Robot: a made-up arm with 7 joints.
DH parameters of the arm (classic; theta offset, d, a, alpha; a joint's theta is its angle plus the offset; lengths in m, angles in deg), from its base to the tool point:
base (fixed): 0 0.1 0 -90
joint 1: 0 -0.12 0.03 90
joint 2: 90 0 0.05 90
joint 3: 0 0.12 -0.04 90
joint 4: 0 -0.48 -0.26 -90
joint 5: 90 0.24 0.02 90
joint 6: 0 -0.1 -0.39 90
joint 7: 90 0.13 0.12 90
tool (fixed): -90 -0.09 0 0
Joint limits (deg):
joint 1: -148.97..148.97
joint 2: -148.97..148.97
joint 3: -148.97..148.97
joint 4: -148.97..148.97
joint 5: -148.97..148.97
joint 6: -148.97..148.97
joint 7: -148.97..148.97
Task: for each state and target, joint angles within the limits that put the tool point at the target. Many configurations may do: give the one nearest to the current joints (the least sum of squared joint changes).
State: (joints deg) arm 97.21 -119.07 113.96 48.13 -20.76 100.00 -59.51
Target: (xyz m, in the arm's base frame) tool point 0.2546 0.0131 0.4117
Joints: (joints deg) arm 122.12 -91.49 85.35 67.08 -30.25 72.02 -49.12
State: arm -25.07 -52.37 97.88 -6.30 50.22 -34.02 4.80
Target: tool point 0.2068 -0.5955 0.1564
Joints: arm -18.96 -56.03 102.36 2.66 44.89 -30.45 2.54
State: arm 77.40 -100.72 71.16 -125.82 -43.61 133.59 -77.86
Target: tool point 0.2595 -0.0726 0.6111
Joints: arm 84.46 -100.58 65.25 -125.72 -56.48 132.24 -76.72
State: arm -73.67 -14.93 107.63 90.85 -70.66 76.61 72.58
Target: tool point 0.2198 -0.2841 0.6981
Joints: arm -77.94 48.84 109.93 108.66 -91.94 112.78 67.13
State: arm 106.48 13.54 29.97 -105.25 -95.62 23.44 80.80
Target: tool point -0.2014 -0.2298 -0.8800
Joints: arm 128.09 18.57 37.94 -98.33 -86.30 27.83 77.20
